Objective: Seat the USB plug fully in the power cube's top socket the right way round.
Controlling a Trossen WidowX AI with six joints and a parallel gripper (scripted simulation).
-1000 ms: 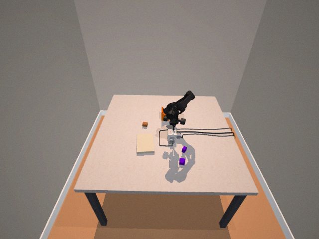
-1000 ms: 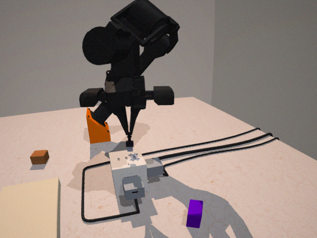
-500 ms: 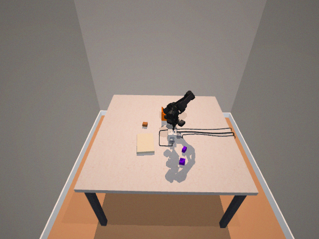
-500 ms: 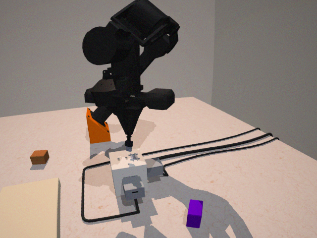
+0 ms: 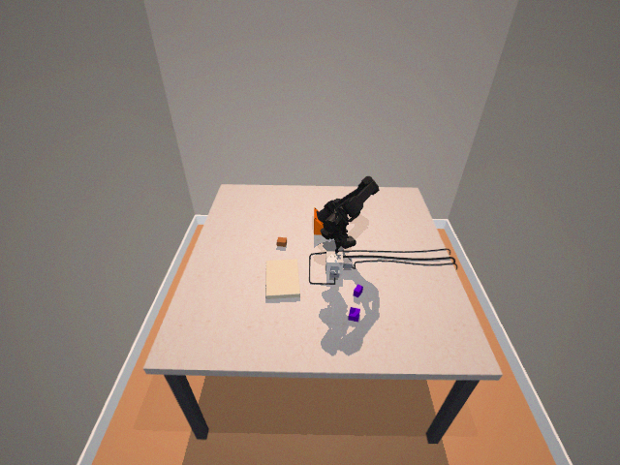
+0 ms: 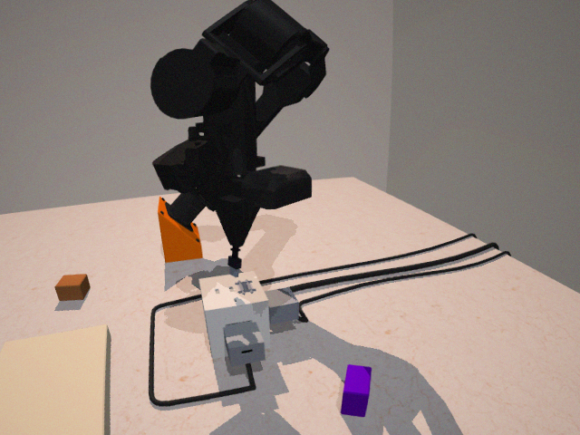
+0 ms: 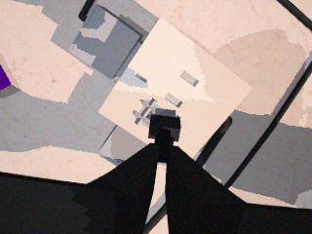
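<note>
Now: the black USB plug 2 cm below my gripper tip. Also, from my gripper tip: cream pad: 26 cm to the right, 12 cm below, 5 cm ahead; brown block: 25 cm to the right, 21 cm behind, 12 cm below; USB socket: 7 cm below, 1 cm to the left.
</note>
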